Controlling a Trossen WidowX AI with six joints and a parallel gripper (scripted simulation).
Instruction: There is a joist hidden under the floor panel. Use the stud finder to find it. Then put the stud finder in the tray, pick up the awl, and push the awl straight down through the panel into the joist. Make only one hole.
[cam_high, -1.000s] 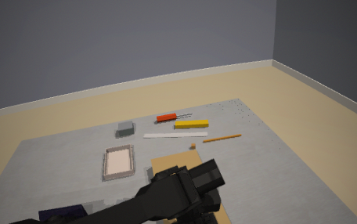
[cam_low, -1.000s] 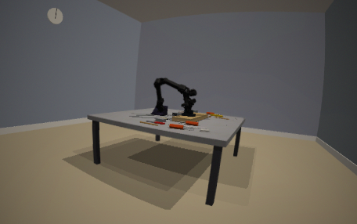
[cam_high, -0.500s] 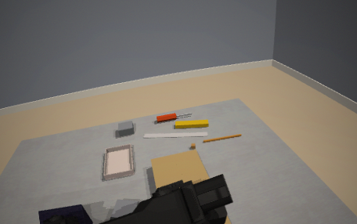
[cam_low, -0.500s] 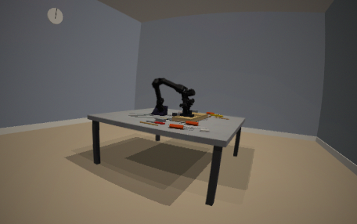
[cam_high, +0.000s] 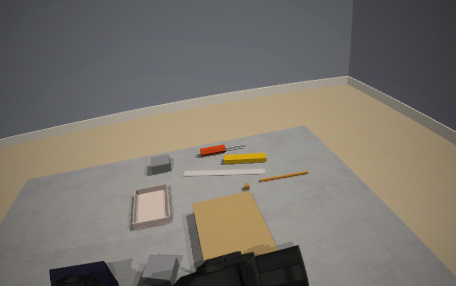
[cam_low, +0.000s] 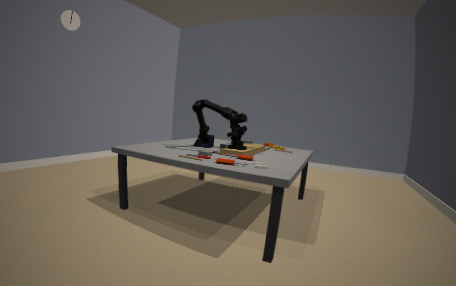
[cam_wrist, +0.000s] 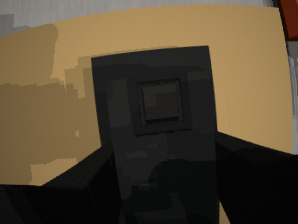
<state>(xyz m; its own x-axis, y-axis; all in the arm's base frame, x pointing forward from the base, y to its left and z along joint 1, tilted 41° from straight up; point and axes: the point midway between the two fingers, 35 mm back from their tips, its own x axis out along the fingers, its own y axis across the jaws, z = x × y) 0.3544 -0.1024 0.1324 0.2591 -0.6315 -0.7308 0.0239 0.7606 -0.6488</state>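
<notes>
The pale tray is 47 cm to the left of my gripper tip, 21 cm behind it and 5 cm below it. Also, from my gripper tip: small brown cube (46 cm to the left, 11 cm ahead, 6 cm below); then stud finder (2 cm above, 1 cm ahead); then yellow bar (62 cm to the left, 16 cm ahead, 6 cm below).
</notes>
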